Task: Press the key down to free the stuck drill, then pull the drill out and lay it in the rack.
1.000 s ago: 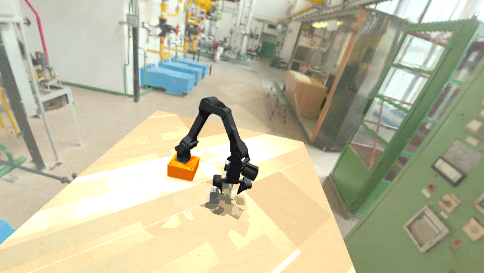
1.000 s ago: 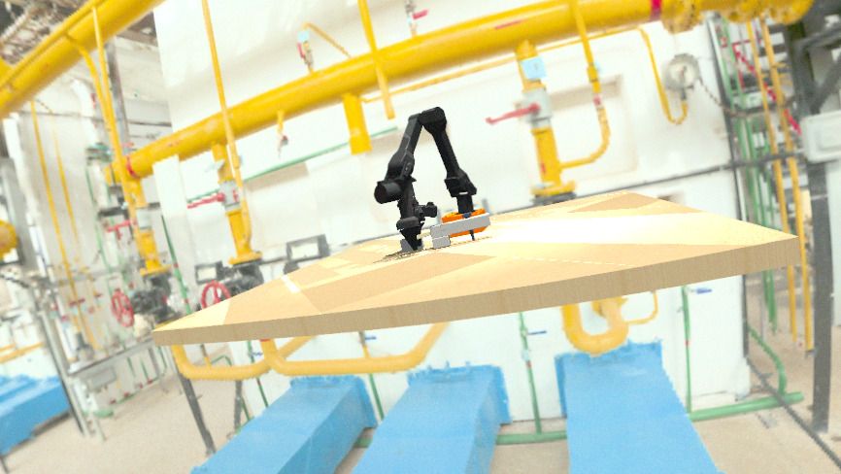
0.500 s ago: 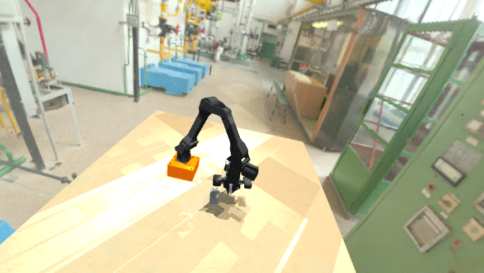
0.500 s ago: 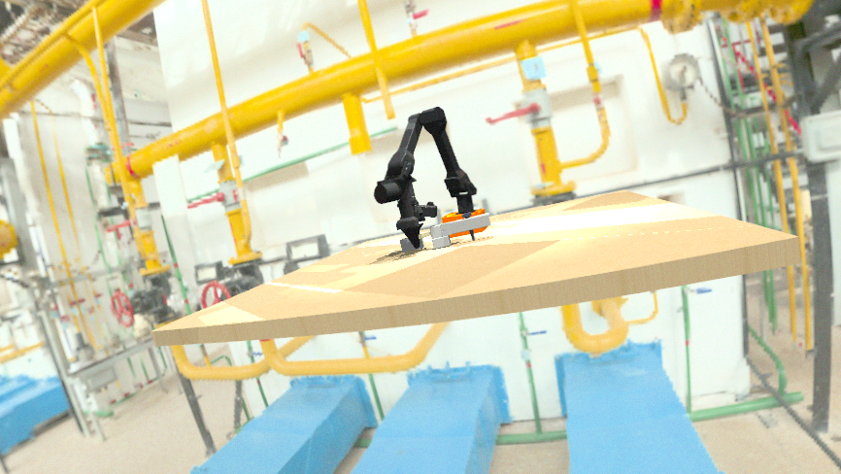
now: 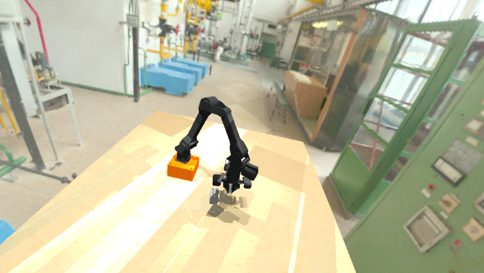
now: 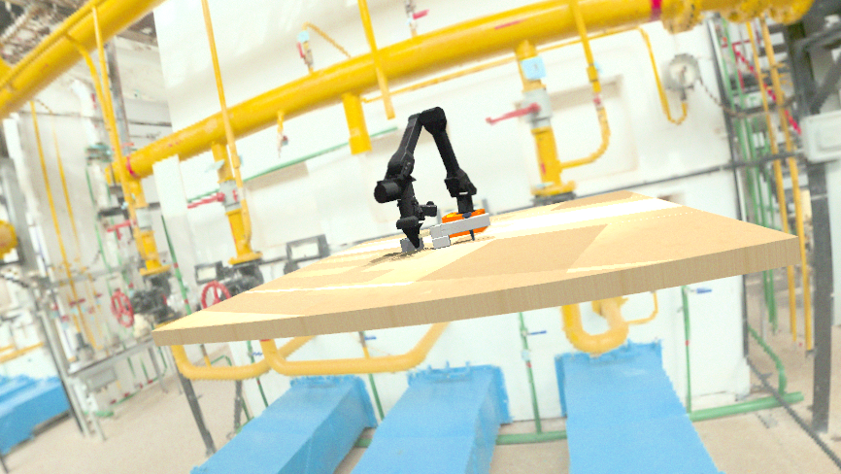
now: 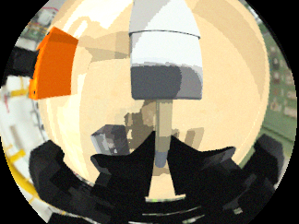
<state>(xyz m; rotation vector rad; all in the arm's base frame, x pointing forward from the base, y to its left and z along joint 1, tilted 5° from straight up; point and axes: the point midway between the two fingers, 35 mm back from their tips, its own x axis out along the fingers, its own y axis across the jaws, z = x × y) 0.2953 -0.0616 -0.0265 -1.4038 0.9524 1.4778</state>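
The pale drill lies 40 mm to the left of my gripper tip, 30 mm above it and 10 mm behind it. Also, from my gripper tip: grey rack 60 mm behind, 50 mm to the right, 10 mm above.
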